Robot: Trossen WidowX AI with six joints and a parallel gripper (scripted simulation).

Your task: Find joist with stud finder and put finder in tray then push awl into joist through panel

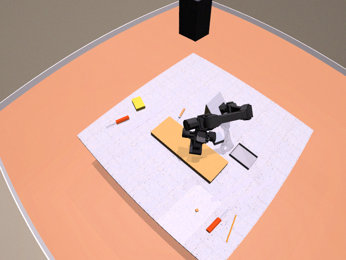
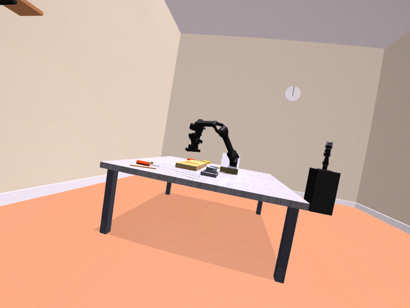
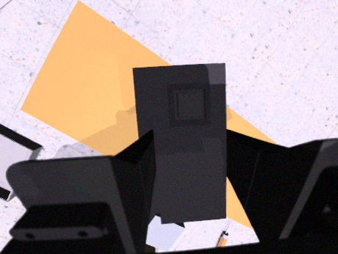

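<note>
The grey tray lies 23 cm behind my gripper tip, 24 cm to the left of it and 16 cm below it. From my gripper tip the other things lie so: stud finder 1 cm to the left, 2 cm above; tiny orange cube 25 cm ahead, 24 cm to the left, 16 cm below; awl 18 cm behind, 29 cm to the right, 16 cm below.
</note>
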